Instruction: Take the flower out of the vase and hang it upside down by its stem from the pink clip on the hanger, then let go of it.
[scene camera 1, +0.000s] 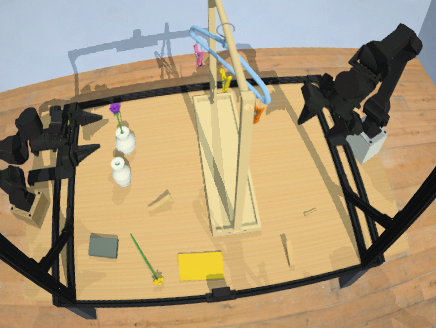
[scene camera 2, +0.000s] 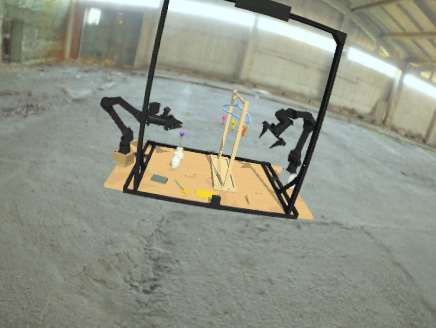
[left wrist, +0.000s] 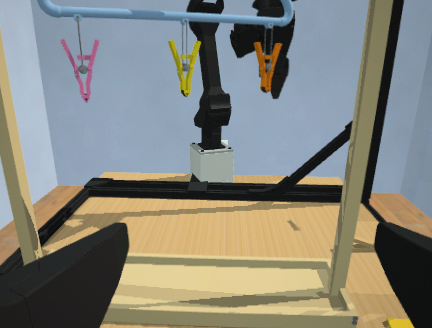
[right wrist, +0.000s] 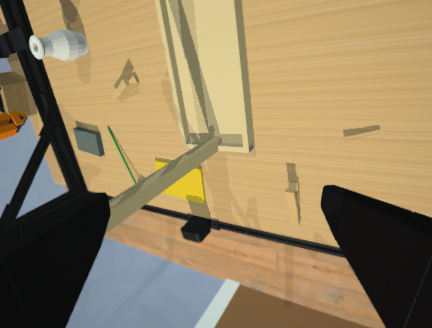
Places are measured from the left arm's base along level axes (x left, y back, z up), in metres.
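Where they show: left gripper, fingertip midpoint: (scene camera 1: 101, 130) (scene camera 2: 182, 124) (left wrist: 250, 234); right gripper, fingertip midpoint: (scene camera 1: 312, 130) (scene camera 2: 264, 143) (left wrist: 276, 87) (right wrist: 217, 199); left arm's base, link origin: (scene camera 1: 25, 201) (scene camera 2: 124, 151); right arm's base, link origin: (scene camera 1: 370, 128) (scene camera 2: 291, 171) (left wrist: 211, 146).
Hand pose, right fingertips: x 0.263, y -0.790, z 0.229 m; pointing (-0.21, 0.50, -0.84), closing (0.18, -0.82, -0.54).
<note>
Each offset is from my right fingertips to the top centre of the thing. "pt": to the spot under its first point.
A purple flower {dy +0.541, dx +0.051, dz -0.105 m} (scene camera 1: 115, 108) (scene camera 2: 182, 134) stands head up, its green stem in the rear white vase {dy +0.537, dx +0.047, dz -0.214 m} (scene camera 1: 125, 143). A second white vase {dy +0.507, dx -0.067, dz -0.208 m} (scene camera 1: 121, 173) (right wrist: 65, 45) without a flower stands in front of it. The pink clip {dy +0.313, dx +0.153, dz +0.093 m} (scene camera 1: 199, 56) (scene camera 2: 224, 119) (left wrist: 86, 95) hangs empty from the blue hanger {pt dy +0.268, dx +0.102, dz +0.153 m} (scene camera 1: 209, 36) (left wrist: 115, 14). My left gripper (scene camera 1: 99, 132) (scene camera 2: 182, 124) (left wrist: 250, 234) is open and empty, in the air left of the flower and vases. My right gripper (scene camera 1: 316, 133) (scene camera 2: 265, 142) (right wrist: 217, 199) is open and empty, in the air right of the hanger.
The wooden stand (scene camera 1: 244, 165) holds the hanger. A yellow clip {dy +0.225, dx +0.071, dz +0.094 m} (scene camera 1: 225, 80) (left wrist: 186, 82) and an orange clip {pt dy +0.130, dx -0.025, dz +0.052 m} (scene camera 1: 258, 113) (left wrist: 266, 80) also hang there. A yellow flower {dy +0.364, dx -0.300, dz -0.273 m} (scene camera 1: 144, 256), a grey block {dy +0.498, dx -0.301, dz -0.291 m} (scene camera 1: 103, 246) and a yellow sheet {dy +0.211, dx -0.278, dz -0.300 m} (scene camera 1: 201, 266) lie near the front edge.
</note>
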